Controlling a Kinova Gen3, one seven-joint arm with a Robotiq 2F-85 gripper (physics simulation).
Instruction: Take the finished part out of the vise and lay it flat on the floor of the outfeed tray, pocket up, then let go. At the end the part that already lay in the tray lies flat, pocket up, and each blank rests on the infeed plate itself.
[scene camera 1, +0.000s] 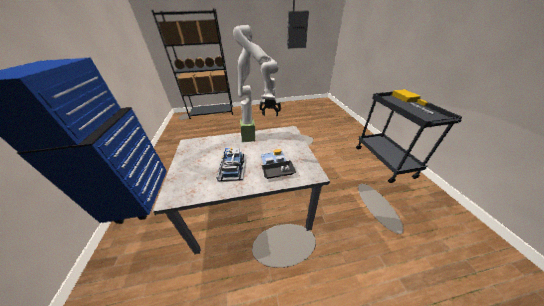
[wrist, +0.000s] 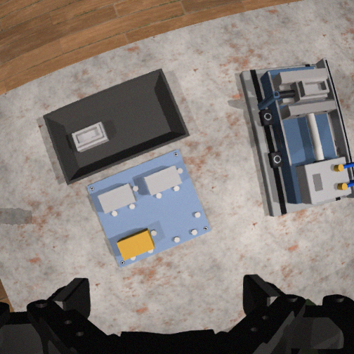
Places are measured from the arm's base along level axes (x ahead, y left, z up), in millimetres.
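Where they show: gripper, fingertip midpoint: (scene camera 1: 270, 115); arm's base, origin of the base link: (scene camera 1: 247, 122).
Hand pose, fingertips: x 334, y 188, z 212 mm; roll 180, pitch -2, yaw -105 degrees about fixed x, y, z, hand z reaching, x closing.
Observation:
Things, the pixels of their top centre, and the offset from my fingertips. "*": a spot on its surface instead.
- vise, surface spot: (scene camera 1: 232, 162) * 148 mm ahead, 306 mm right, 280 mm down
- dark outfeed tray, surface spot: (scene camera 1: 279, 174) * 221 mm ahead, 35 mm left, 379 mm down
- grey part, middle of its top: (scene camera 1: 285, 167) 185 mm ahead, 84 mm left, 342 mm down
- yellow blank, middle of its top: (scene camera 1: 277, 150) 29 mm back, 54 mm left, 345 mm down
My gripper (scene camera 1: 270, 111) (wrist: 166, 294) is open and empty, high above the table. The vise (scene camera 1: 232, 162) (wrist: 295, 135) stands on the table, at the right in the wrist view. The finished part (wrist: 312, 89), light grey with its pocket up, sits between the vise jaws. The dark outfeed tray (scene camera 1: 279, 174) (wrist: 135, 107) holds another grey part (scene camera 1: 285, 168) (wrist: 90, 136), which looks flat, pocket up. On the blue infeed plate (wrist: 155, 215) are two grey blanks (wrist: 117, 198) (wrist: 162, 180) and a yellow blank (scene camera 1: 277, 151) (wrist: 136, 244). The yellow one overlaps some pegs; its underside is hidden.
White pegs (wrist: 197, 215) stand on the infeed plate, which lies close beside the tray. Two yellow-and-blue fittings (wrist: 340, 168) (wrist: 342, 186) stick out at the vise's end. The arm's green base block (scene camera 1: 248, 131) stands at the table's back edge. A cart (scene camera 1: 392, 155) stands off to the right.

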